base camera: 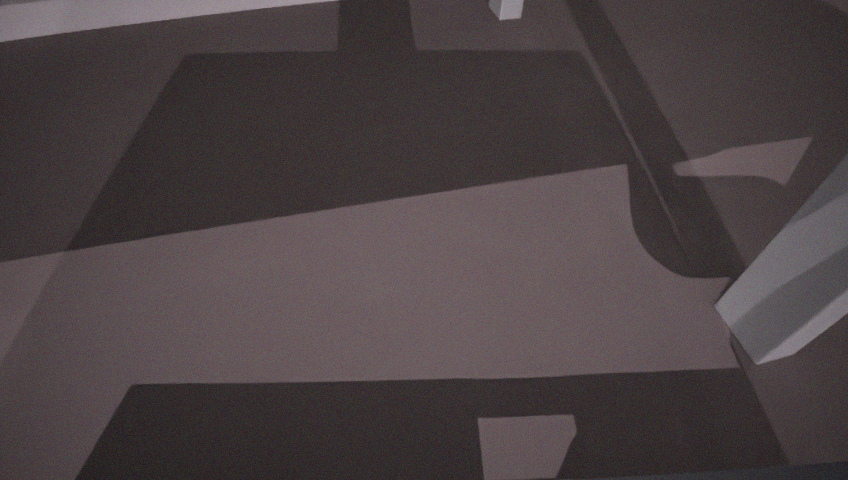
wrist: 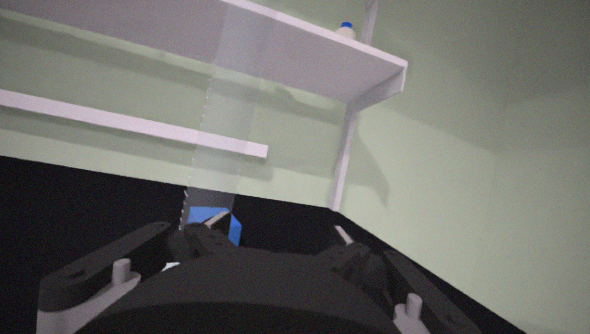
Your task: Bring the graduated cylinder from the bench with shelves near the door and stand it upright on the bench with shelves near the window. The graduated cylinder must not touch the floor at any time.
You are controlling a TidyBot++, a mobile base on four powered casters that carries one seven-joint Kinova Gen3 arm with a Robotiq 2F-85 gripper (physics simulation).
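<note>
The clear, tall graduated cylinder stands upright on the black bench top in the wrist view, left of centre, its upper end running out of the top of the picture. A bit of its white base shows beside the gripper's left finger; the rest of the base is hidden. My gripper is open at the bottom of the wrist view. The cylinder is in line with its left finger, not in the middle of the gap. How far the fingers are from it in depth I cannot tell. Neither shows in the base view.
A blue block lies near the cylinder. A shelf with a blue-capped bottle hangs above, with an upright post at right and a wall rail. In the base view, a bench leg stands close at right.
</note>
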